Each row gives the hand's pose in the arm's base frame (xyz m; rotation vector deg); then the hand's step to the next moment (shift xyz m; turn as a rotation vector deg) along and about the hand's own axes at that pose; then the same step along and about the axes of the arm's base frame.
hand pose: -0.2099 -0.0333 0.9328 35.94 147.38 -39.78
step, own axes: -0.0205 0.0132 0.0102 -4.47 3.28 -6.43
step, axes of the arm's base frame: 0.0262 -0.0018 -0.0031 3.68 4.66 6.06
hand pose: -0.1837 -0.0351 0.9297 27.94 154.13 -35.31
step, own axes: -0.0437 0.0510 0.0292 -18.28 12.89 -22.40
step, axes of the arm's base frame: 0.0661 0.0186 -0.0256 15.80 16.81 21.67
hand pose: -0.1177 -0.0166 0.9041 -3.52 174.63 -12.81
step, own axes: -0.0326 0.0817 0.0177 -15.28 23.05 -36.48
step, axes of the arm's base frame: 0.0312 0.0797 -0.0268 11.24 28.74 33.81
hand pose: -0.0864 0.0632 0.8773 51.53 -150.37 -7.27
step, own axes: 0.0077 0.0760 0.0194 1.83 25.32 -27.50
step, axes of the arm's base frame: -0.0565 0.0550 -0.0006 -5.87 19.85 31.18
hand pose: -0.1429 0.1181 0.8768 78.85 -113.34 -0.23
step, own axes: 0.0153 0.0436 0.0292 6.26 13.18 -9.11
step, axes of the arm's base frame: -0.0543 -0.0048 0.0034 -6.85 4.01 15.26
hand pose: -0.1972 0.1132 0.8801 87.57 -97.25 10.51
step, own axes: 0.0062 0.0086 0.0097 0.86 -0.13 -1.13
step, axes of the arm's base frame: -0.0116 -0.0084 0.0012 0.71 -0.01 1.24
